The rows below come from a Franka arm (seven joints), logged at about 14 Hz.
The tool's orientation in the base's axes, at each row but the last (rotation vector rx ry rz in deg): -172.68, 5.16, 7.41; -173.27, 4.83, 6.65; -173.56, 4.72, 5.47; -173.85, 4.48, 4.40; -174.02, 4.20, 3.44; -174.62, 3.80, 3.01; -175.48, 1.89, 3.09; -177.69, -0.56, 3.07
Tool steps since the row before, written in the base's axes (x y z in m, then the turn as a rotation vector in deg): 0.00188, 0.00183, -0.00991, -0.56, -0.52, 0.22; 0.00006, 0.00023, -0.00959, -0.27, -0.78, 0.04; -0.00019, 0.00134, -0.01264, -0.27, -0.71, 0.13; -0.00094, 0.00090, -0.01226, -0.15, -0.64, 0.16; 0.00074, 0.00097, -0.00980, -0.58, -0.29, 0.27; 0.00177, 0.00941, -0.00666, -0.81, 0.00, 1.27; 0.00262, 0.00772, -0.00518, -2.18, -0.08, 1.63; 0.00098, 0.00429, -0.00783, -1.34, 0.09, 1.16
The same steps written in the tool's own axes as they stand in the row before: 0.00265, -0.00074, 0.00987, -0.55, 0.52, -0.24; 0.00081, 0.00084, 0.00952, -0.23, 0.79, -0.11; 0.00057, 0.00004, 0.01270, -0.24, 0.71, -0.19; -0.00033, 0.00043, 0.01232, -0.13, 0.63, -0.22; 0.00110, 0.00000, 0.00981, -0.58, 0.29, -0.28; 0.00162, -0.00883, 0.00745, -0.85, -0.08, -1.24; 0.00265, -0.00735, 0.00568, -2.24, 0.00, -1.56; 0.00128, -0.00397, 0.00796, -1.38, -0.14, -1.11
